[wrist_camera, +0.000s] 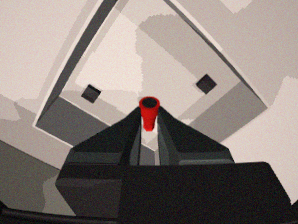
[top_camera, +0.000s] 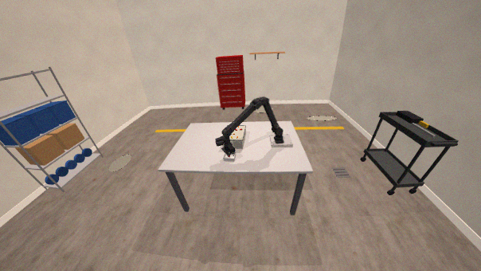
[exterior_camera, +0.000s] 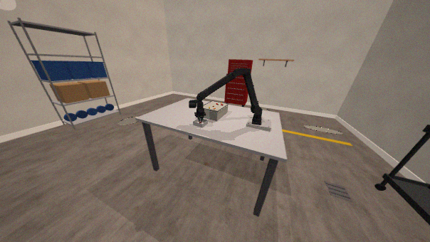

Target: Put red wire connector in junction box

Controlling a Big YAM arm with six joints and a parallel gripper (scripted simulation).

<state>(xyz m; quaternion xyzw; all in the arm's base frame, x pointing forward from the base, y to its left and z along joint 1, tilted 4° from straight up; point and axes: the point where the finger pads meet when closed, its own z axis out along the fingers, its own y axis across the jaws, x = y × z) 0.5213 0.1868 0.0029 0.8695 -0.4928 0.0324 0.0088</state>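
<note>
Right now my hand is 10 mm above the red wire connector. Also, from my hand: tool case (50 mm behind, 270 mm to the right, 60 mm above); then yellow connector (30 mm behind, 160 mm to the right, 100 mm above).
</note>
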